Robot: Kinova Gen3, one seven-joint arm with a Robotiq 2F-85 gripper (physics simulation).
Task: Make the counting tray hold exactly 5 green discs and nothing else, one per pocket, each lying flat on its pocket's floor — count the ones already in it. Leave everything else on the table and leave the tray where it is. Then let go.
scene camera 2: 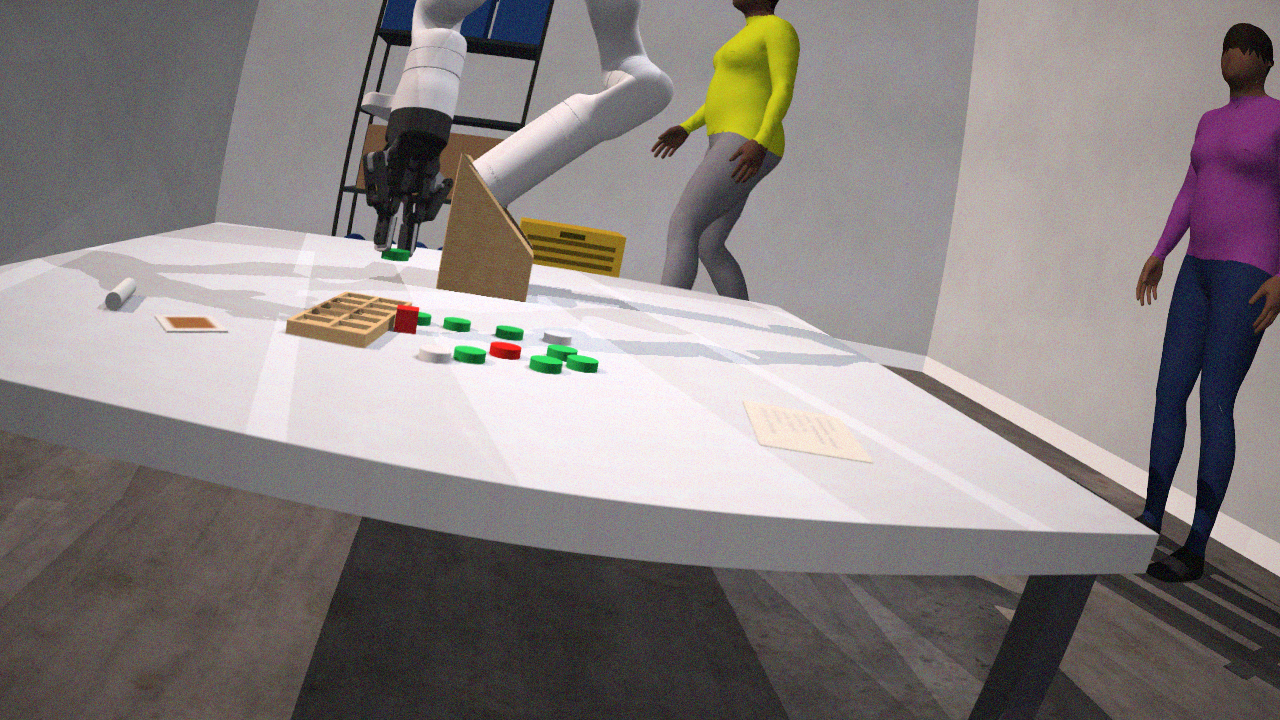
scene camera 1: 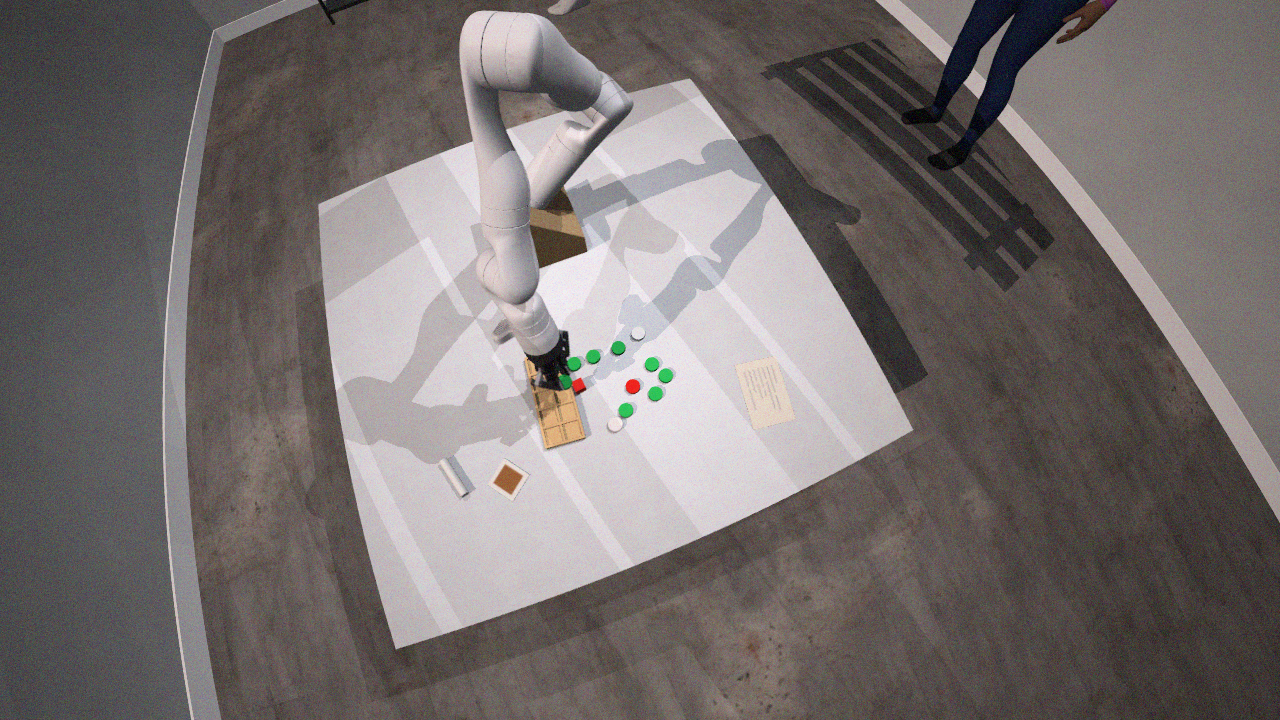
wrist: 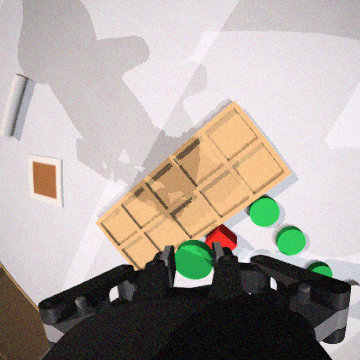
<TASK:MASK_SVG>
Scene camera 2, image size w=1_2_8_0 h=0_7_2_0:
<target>gripper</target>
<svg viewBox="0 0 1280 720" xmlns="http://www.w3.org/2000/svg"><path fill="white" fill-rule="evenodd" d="M422 107L404 107L393 110L389 117L385 134L387 144L383 151L363 155L367 205L373 206L378 214L374 234L374 249L379 252L390 251L397 217L394 215L397 214L402 202L404 204L402 217L404 224L400 226L397 249L410 251L409 258L413 256L416 250L421 223L435 219L453 187L453 180L451 178L445 179L439 171L440 154L448 144L453 120L443 112Z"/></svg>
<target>wooden counting tray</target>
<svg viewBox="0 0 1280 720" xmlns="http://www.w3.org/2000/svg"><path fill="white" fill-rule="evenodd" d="M412 302L346 291L287 319L286 333L365 349L395 326L397 306L412 306Z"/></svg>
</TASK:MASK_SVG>
